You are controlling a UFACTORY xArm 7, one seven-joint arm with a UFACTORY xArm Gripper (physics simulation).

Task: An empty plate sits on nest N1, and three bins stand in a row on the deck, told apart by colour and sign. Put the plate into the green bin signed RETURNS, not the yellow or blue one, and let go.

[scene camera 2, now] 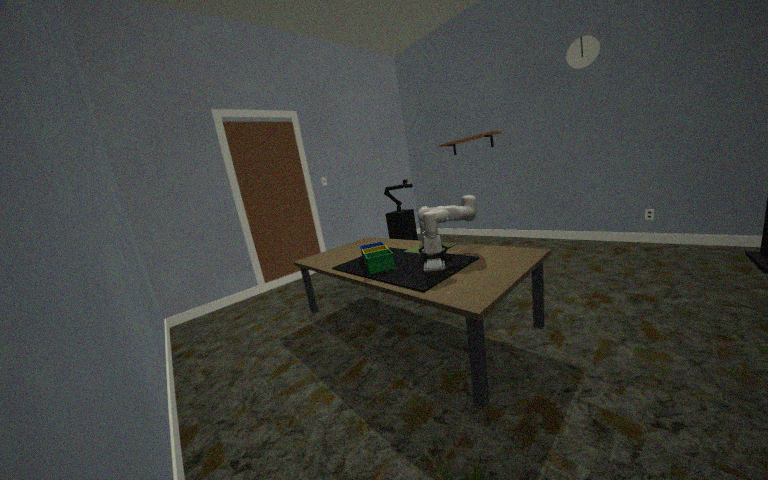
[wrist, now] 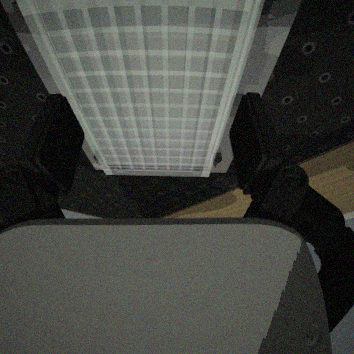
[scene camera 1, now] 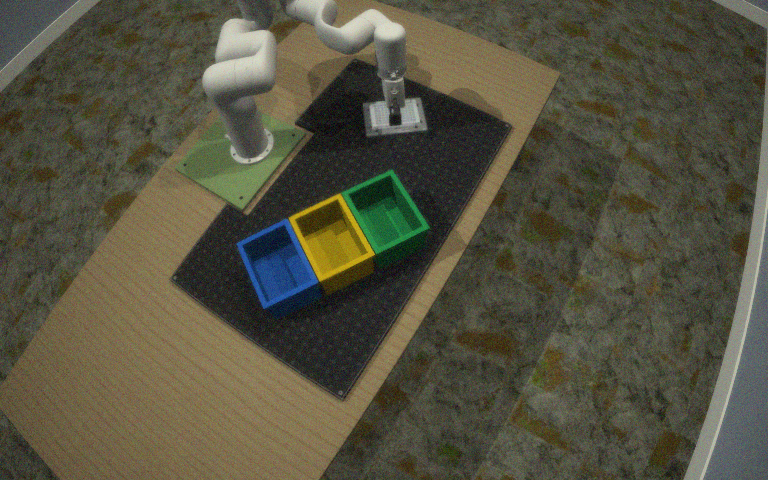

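Pixels of known places: gripper, fingertip midpoint: [scene camera 2: 434,262] [wrist: 154,112] [scene camera 1: 393,112]; arm's base, link origin: [scene camera 1: 252,146].
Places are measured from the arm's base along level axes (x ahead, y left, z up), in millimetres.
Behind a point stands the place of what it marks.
Note:
The clear gridded plate [scene camera 1: 410,117] @(x 357, y 251, z 24 mm) [wrist: 150,90] @(x 297, y 236, z 28 mm) sits on the pale nest [scene camera 1: 394,133] @(x 339, y 190, z 13 mm) [wrist: 270,50] @(x 254, y 273, z 14 mm) at the back of the black deck. My gripper [scene camera 1: 395,116] @(x 308, y 245, z 27 mm) [wrist: 154,112] @(x 308, y 245, z 27 mm) is open, low over the plate. In the wrist view its two dark fingers stand on either side of the plate's long edges, with gaps between. The green bin [scene camera 1: 403,249] @(x 512, y -115, z 46 mm) [scene camera 2: 379,262] @(x 487, y -28, z 61 mm) stands at the end of the row nearest the nest, and its inside looks empty. The yellow bin [scene camera 1: 346,277] @(x 432, y -229, z 47 mm) is in the middle and the blue bin [scene camera 1: 294,301] @(x 359, y -331, z 53 mm) at the far end. The signs cannot be read.
The bins stand edge to edge on the black deck [scene camera 1: 362,339] @(x 519, y -328, z 2 mm) [scene camera 2: 419,283] @(x 553, y 311, z 2 mm). The arm's base stands on a green mounting plate [scene camera 1: 212,181] @(x -40, y -142, z 1 mm) beside the deck. A wooden table [scene camera 1: 141,362] @(x 69, y -645, z -11 mm) [scene camera 2: 504,271] @(x 246, y 625, z -11 mm) carries everything. A dark stand [scene camera 2: 401,225] with a jointed arm is behind the table.

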